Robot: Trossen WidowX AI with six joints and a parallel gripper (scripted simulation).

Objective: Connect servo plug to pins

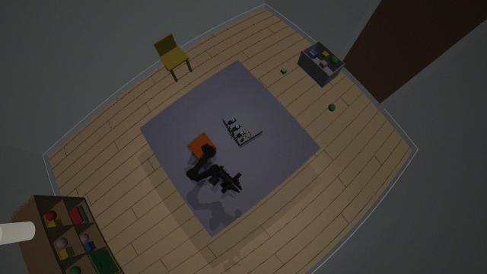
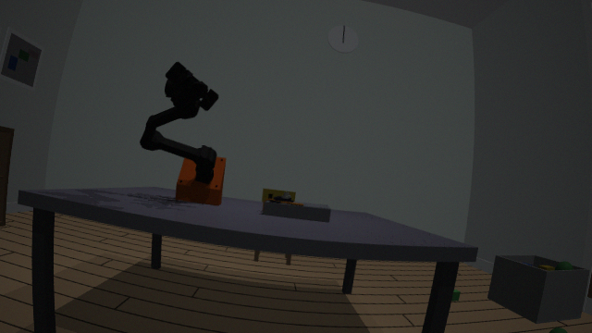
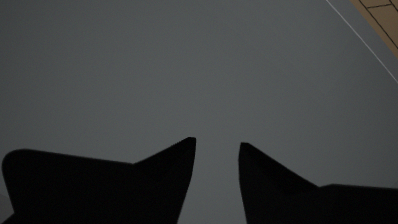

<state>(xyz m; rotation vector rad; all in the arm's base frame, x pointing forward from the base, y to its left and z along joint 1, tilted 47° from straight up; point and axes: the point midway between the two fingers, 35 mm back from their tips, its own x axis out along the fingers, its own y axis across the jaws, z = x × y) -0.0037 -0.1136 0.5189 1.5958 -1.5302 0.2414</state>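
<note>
My gripper tip is 240 mm short of the yellow band, 510 mm to the right of it and 300 mm above it. Also, from my gripper tip: grey holder: 400 mm ahead, 500 mm to the left, 350 mm below.
</note>
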